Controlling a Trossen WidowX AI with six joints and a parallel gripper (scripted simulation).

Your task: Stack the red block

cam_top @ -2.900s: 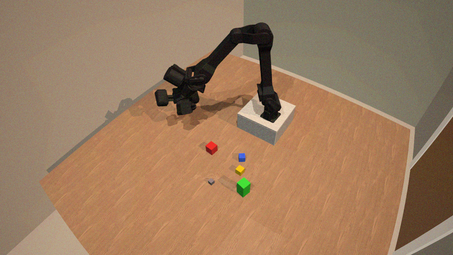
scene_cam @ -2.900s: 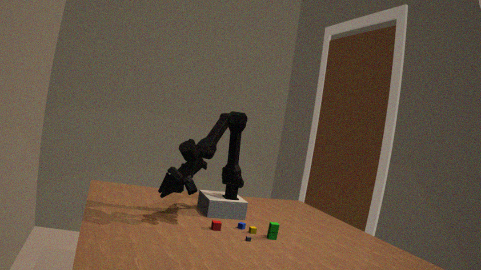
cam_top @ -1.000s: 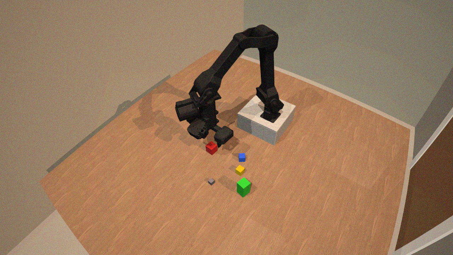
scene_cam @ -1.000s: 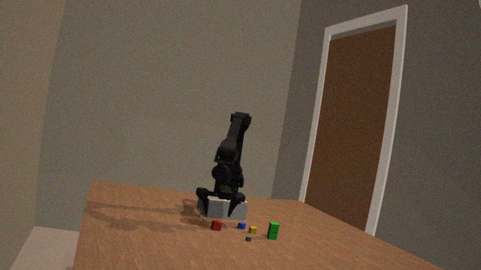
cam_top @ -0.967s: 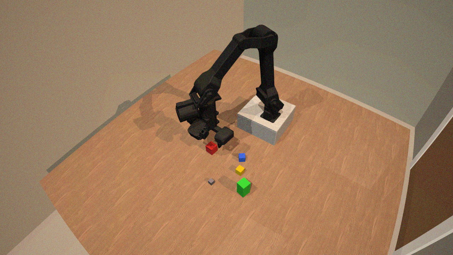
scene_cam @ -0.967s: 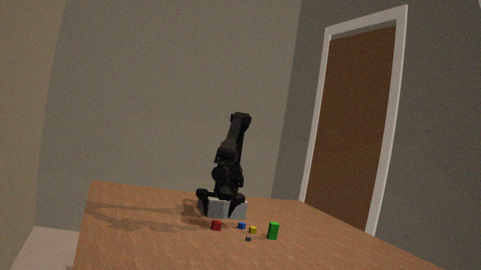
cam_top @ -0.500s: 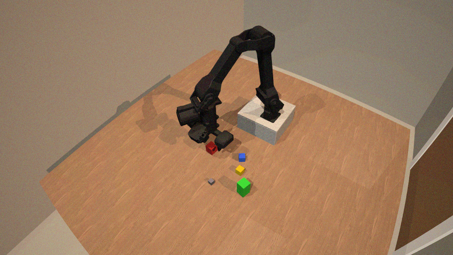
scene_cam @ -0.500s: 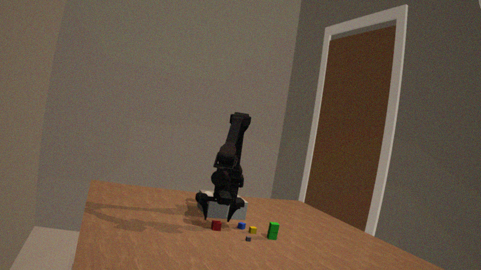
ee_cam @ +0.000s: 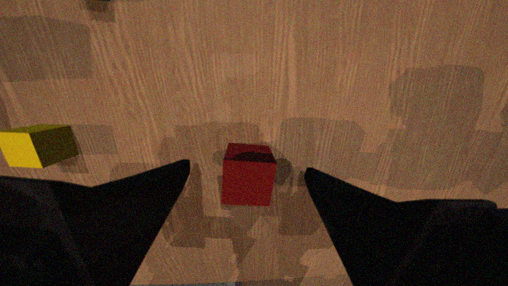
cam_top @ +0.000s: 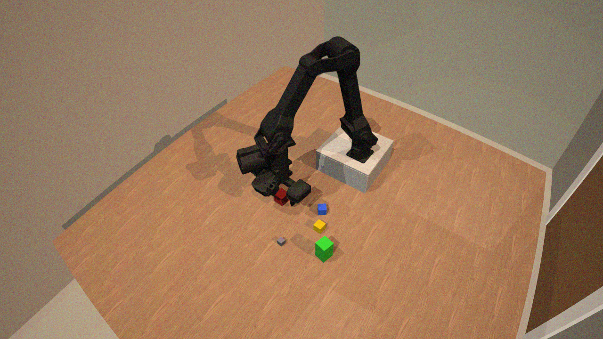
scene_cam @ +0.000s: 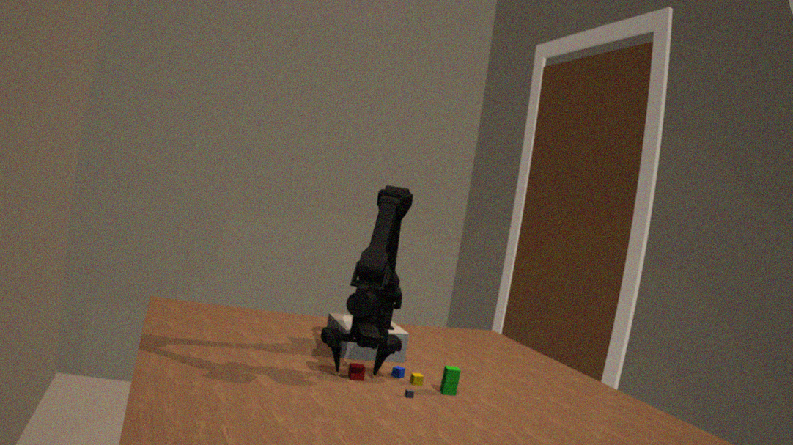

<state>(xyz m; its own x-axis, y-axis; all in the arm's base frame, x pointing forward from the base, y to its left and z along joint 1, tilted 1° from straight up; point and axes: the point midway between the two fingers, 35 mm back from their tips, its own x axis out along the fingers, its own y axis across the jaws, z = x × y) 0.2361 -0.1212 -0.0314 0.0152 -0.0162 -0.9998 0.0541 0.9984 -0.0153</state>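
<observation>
My gripper tip is now right at the red block. Also, from my gripper tip: small grey cube 120 mm ahead, 100 mm to the left; then yellow cube 20 mm ahead, 150 mm to the left; then blue cube 40 mm behind, 120 mm to the left.
</observation>
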